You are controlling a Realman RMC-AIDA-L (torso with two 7-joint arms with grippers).
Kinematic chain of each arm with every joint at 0, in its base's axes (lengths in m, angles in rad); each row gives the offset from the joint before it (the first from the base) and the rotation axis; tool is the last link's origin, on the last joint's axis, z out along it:
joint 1: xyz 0 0 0.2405 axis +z
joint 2: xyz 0 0 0 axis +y
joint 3: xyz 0 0 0.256 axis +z
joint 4: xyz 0 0 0 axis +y
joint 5: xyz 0 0 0.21 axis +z
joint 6: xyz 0 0 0 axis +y
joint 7: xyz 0 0 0.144 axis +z
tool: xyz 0 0 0
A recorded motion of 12 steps. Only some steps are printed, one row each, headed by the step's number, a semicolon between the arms.
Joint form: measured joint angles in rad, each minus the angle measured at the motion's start. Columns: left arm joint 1, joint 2, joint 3, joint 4, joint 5, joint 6, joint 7; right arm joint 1, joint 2, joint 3, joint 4, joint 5, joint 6, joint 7.
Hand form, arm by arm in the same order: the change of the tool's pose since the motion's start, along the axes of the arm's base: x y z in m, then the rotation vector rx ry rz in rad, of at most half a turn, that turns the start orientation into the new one. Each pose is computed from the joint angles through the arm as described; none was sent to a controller.
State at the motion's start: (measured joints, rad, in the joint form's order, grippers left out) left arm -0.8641 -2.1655 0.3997 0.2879 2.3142 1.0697 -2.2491; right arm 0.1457 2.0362 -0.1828 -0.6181 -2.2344 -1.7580 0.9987
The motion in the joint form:
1: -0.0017 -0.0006 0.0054 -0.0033 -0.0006 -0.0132 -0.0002; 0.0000 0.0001 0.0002 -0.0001 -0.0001 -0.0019 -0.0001
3: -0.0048 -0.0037 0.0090 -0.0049 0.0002 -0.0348 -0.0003; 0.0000 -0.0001 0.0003 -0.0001 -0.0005 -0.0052 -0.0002
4: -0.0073 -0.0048 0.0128 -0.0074 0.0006 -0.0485 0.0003; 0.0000 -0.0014 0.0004 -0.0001 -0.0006 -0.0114 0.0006
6: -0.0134 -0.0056 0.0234 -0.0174 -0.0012 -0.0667 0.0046; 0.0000 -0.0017 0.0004 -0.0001 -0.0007 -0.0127 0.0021
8: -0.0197 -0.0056 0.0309 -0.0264 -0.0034 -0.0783 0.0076; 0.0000 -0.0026 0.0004 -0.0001 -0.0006 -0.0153 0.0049
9: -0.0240 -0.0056 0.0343 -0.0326 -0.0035 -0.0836 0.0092; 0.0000 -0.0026 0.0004 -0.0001 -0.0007 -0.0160 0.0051
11: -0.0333 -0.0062 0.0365 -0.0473 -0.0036 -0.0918 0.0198; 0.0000 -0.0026 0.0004 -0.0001 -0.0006 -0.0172 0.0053
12: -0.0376 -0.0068 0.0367 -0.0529 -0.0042 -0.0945 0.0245; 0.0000 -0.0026 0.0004 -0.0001 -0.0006 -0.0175 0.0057
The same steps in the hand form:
1: -0.0005 0.0006 -0.0011 0.0028 0.0092 0.0025; -0.0003 -0.0001 0.0000 -0.0004 0.0013 0.0013
3: -0.0009 0.0020 -0.0027 0.0109 0.0227 0.0070; -0.0006 -0.0003 0.0000 -0.0016 0.0032 0.0034
4: -0.0011 0.0028 -0.0037 0.0150 0.0323 0.0084; -0.0012 -0.0006 0.0006 -0.0033 0.0067 0.0069
6: -0.0003 0.0032 -0.0065 0.0142 0.0459 0.0040; -0.0013 -0.0007 0.0007 -0.0041 0.0082 0.0067
8: 0.0012 0.0036 -0.0086 0.0122 0.0537 -0.0007; -0.0015 -0.0008 0.0011 -0.0053 0.0108 0.0063
9: 0.0023 0.0036 -0.0101 0.0091 0.0573 -0.0041; -0.0016 -0.0009 0.0011 -0.0057 0.0114 0.0066
11: 0.0052 0.0031 -0.0135 0.0027 0.0618 -0.0160; -0.0018 -0.0009 0.0011 -0.0059 0.0124 0.0073
12: 0.0068 0.0030 -0.0149 0.0004 0.0625 -0.0215; -0.0018 -0.0009 0.0011 -0.0061 0.0128 0.0072

